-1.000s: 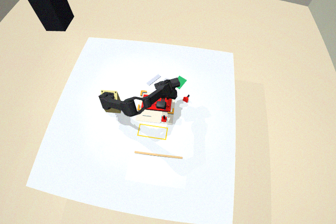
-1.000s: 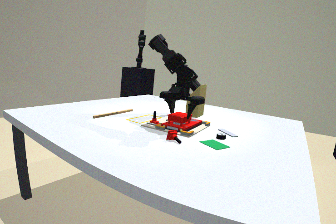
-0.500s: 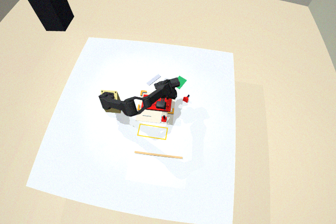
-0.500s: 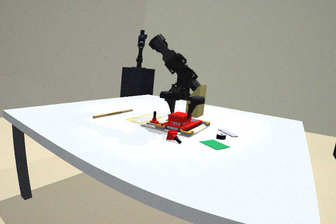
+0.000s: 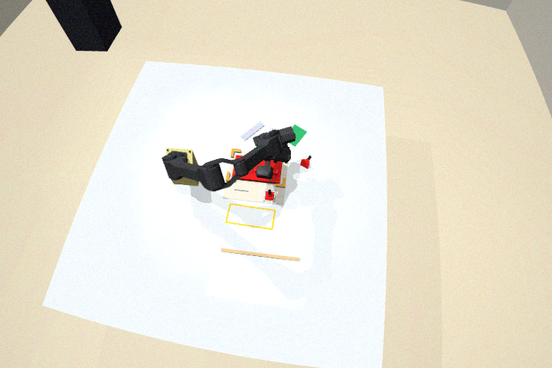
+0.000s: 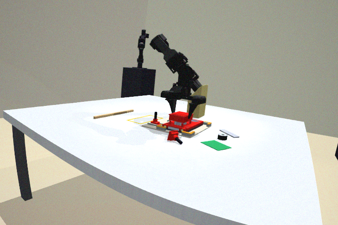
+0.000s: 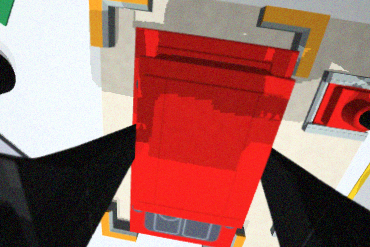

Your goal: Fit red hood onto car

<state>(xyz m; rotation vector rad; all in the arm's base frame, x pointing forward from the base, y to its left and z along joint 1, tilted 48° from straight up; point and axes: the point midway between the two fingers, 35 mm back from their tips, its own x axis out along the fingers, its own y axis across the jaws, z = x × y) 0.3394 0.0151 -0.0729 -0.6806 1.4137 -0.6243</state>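
Now: the red hood right at my gripper tip. From my gripper tip the other things lie so: grey strip (200 mm to the left, 100 mm behind, 50 mm below); grey engine block (30 mm below); jig (40 mm below, 40 mm behind, 10 mm to the right).
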